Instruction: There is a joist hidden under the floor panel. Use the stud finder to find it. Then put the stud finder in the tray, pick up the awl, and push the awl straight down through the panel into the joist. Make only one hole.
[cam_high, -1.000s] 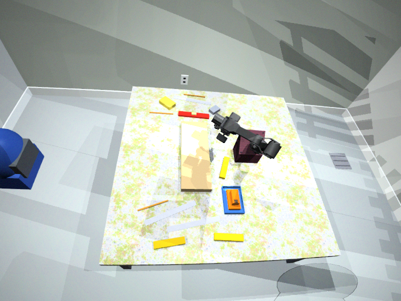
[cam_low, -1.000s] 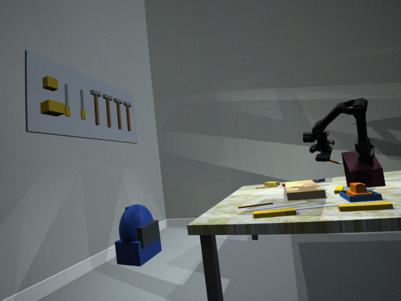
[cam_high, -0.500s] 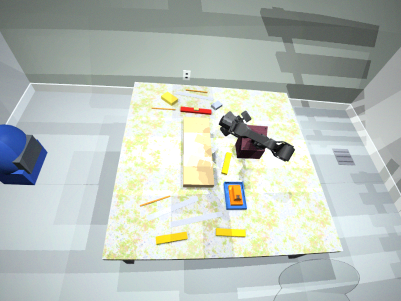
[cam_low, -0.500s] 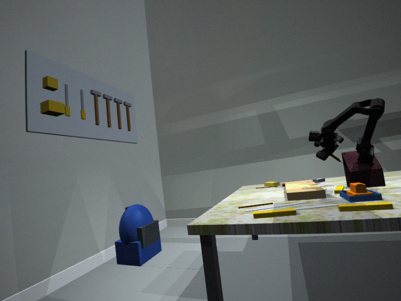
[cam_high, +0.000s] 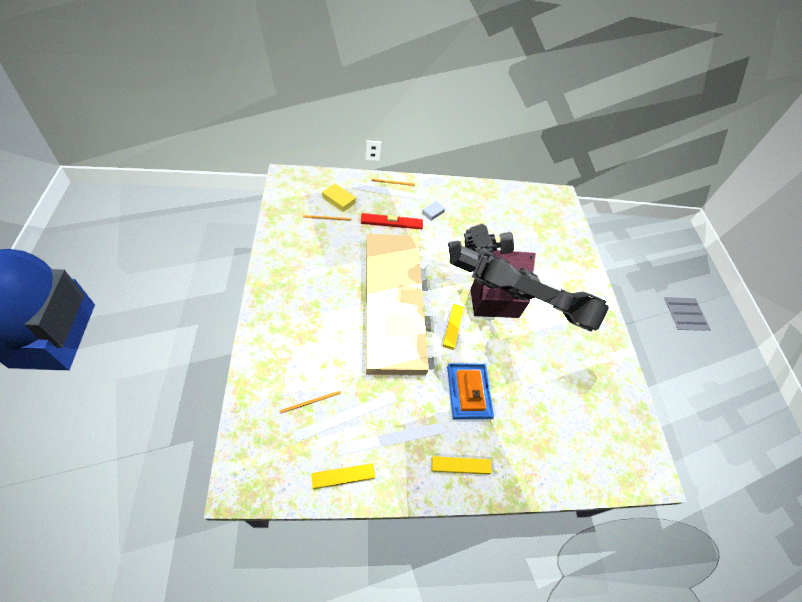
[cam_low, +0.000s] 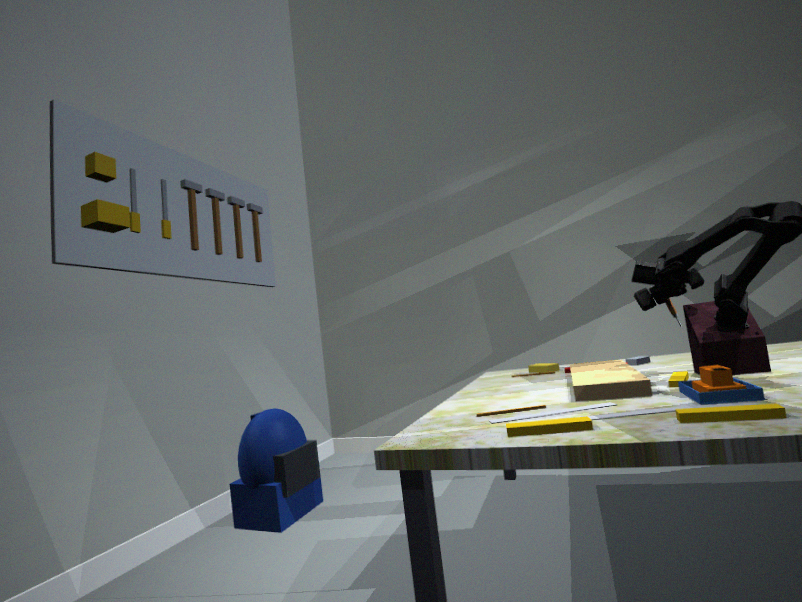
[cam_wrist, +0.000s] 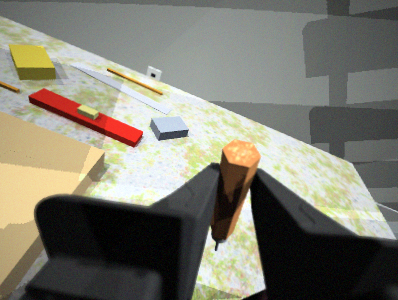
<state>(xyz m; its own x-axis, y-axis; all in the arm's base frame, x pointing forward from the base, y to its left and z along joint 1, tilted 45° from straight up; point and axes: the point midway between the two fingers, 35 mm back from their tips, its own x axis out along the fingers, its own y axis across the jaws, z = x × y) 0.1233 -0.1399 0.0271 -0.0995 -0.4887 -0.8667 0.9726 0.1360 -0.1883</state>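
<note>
The awl lies 50 mm below my gripper tip and 20 mm behind it. Also, from my gripper tip: red level 270 mm to the right, 230 mm below, 210 mm ahead; then grey block 320 mm to the right, 230 mm below, 40 mm ahead; then orange stud finder 430 mm to the left, 190 mm below, 40 mm ahead.
</note>
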